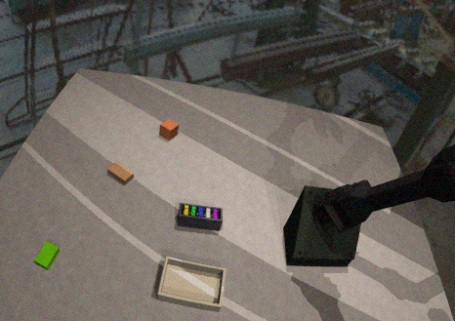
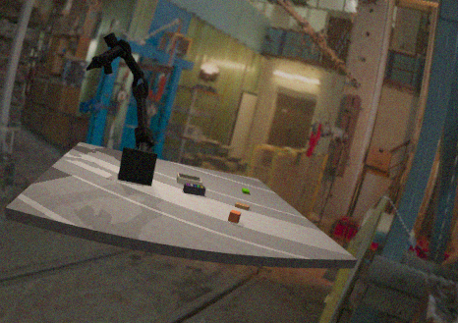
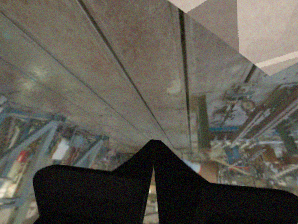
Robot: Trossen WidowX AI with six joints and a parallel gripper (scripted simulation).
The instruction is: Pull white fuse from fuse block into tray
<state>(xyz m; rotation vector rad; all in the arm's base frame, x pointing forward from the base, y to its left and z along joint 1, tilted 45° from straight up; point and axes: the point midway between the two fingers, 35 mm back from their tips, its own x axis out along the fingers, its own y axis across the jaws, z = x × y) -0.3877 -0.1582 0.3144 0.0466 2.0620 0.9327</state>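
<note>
Right now the white fuse is 63 cm ahead of my gripper tip, 45 cm below it and 15 cm to the right of it. The rest, counted from my gripper tip: orange cube 73 cm ahead, 47 cm to the right, 46 cm below; beige tray 68 cm ahead, 47 cm below, 4 cm to the left.
</note>
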